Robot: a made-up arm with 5 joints. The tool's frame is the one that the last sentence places.
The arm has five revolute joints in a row. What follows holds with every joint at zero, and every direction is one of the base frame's.
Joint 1 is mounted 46 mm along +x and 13.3 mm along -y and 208.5 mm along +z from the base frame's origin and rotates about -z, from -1.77 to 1.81 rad.
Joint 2 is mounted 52.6 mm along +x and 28.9 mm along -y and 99.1 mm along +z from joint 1 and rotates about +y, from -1.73 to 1.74 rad.
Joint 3 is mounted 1.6 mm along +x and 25.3 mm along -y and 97.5 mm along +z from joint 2 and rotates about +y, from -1.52 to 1.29 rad.
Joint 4 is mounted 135 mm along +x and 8.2 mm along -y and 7.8 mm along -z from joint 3 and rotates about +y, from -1.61 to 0.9 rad.
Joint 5 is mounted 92.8 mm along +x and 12.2 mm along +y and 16.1 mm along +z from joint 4 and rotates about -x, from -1.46 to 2.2 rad.
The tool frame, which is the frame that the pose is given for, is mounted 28.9 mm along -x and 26.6 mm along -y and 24.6 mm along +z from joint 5; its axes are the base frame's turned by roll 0.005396, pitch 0.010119 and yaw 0.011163 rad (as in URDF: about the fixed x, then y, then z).
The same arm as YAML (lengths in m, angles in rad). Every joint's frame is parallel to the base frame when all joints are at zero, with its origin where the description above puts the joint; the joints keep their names.
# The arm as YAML. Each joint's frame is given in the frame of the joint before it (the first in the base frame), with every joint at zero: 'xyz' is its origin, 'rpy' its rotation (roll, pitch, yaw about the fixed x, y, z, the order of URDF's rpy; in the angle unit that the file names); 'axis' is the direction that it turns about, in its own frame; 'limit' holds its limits. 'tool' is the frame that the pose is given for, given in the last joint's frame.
units:
  length: m
  angle: rad
joints:
  - name: joint 1
    type: revolute
    origin:
      xyz: [0.046, -0.0133, 0.2085]
      rpy: [0.0, 0.0, 0.0]
    axis: "-z"
    limit:
      lower: -1.77
      upper: 1.81
  - name: joint 2
    type: revolute
    origin:
      xyz: [0.0526, -0.0289, 0.0991]
      rpy: [0.0, 0.0, 0.0]
    axis: "+y"
    limit:
      lower: -1.73
      upper: 1.74
  - name: joint 3
    type: revolute
    origin:
      xyz: [0.0016, -0.0253, 0.0975]
      rpy: [0.0, 0.0, 0.0]
    axis: "+y"
    limit:
      lower: -1.52
      upper: 1.29
  - name: joint 4
    type: revolute
    origin:
      xyz: [0.135, -0.0082, -0.0078]
      rpy: [0.0, 0.0, 0.0]
    axis: "+y"
    limit:
      lower: -1.61
      upper: 0.9
  - name: joint 5
    type: revolute
    origin:
      xyz: [0.0928, 0.0122, 0.0161]
      rpy: [0.0, 0.0, 0.0]
    axis: "-x"
    limit:
      lower: -1.46
      upper: 2.2
tool:
  origin:
    xyz: [-0.0289, -0.0266, 0.0246]
    rpy: [0.0054, 0.0101, 0.0112]

